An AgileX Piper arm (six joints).
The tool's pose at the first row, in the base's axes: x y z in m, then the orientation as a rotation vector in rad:
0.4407 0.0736 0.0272 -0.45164 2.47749 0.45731
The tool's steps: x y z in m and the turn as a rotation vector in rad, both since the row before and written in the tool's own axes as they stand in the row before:
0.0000 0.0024 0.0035 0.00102 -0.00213 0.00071
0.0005 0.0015 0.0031 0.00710 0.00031 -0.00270
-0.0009 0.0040 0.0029 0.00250 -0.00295 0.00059
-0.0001 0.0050 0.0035 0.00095 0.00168 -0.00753
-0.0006 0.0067 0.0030 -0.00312 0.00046 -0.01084
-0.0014 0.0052 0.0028 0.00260 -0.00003 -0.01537
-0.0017 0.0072 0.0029 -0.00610 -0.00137 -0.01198
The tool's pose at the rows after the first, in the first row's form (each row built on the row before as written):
0.4414 0.0772 0.0250 -0.44965 2.47580 0.45657
0.4419 0.0797 0.0226 -0.45018 2.47607 0.44652
0.4424 0.0846 0.0217 -0.44748 2.47372 0.44397
0.4421 0.0905 0.0201 -0.45681 2.47297 0.43952
0.4412 0.0978 0.0195 -0.47142 2.46944 0.43898
0.4414 0.1039 0.0192 -0.48900 2.46445 0.42949
0.4410 0.1118 0.0193 -0.50557 2.45835 0.43245

